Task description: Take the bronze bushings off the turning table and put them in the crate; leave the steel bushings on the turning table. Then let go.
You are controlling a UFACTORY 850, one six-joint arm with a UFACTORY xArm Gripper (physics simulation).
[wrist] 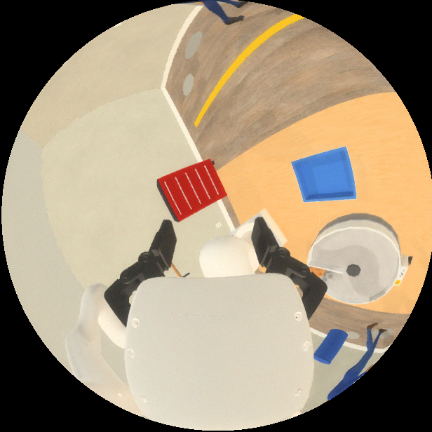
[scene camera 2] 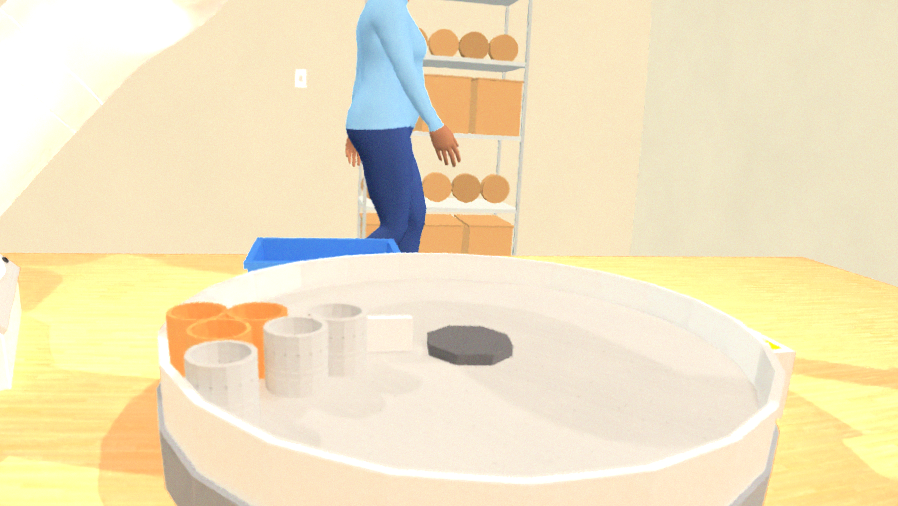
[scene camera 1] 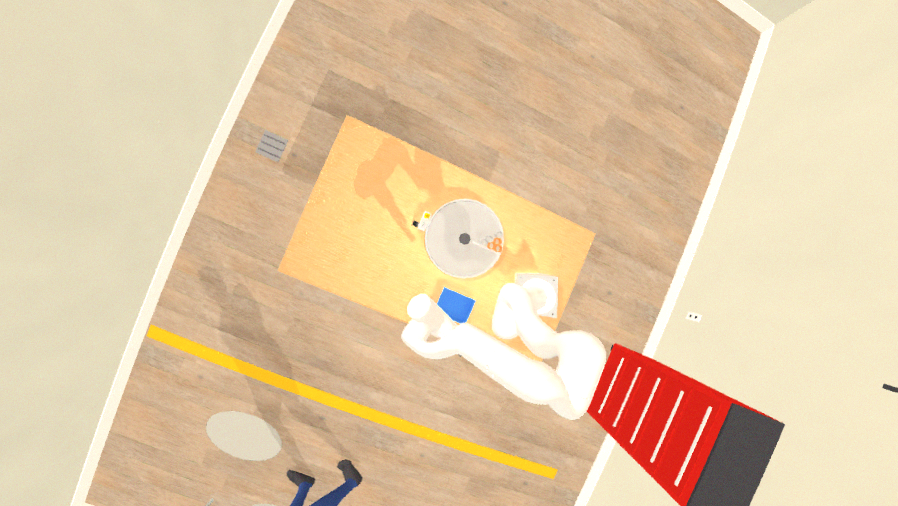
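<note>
Three bronze bushings [scene camera 1: 495,244] [scene camera 2: 179,330] [wrist: 316,271] stand close together near the rim of the turning table [scene camera 1: 453,260] [scene camera 2: 565,402] [wrist: 372,292]. Three pale grey steel bushings [scene camera 2: 295,361] stand right beside them; one partly hides a bronze one in scene camera 2. The blue crate [scene camera 1: 456,306] [scene camera 2: 323,251] [wrist: 326,175] stands on the table beside the turning table, and its floor looks bare in the wrist view. My gripper [wrist: 213,228] is open, with nothing between its fingers. In the wrist view the crate and turning table lie to its right. In scene camera 1 the arm hides the fingers.
A dark hub [scene camera 1: 464,238] [scene camera 2: 470,345] [wrist: 353,270] and a white divider [scene camera 2: 389,333] stand on the turning table. A small control box [scene camera 1: 424,220] [wrist: 401,272] sits at its edge. The arm's base plate [scene camera 1: 524,277] and a red cabinet [scene camera 1: 659,408] [wrist: 192,190] are nearby. A person [scene camera 2: 386,125] stands beyond the table.
</note>
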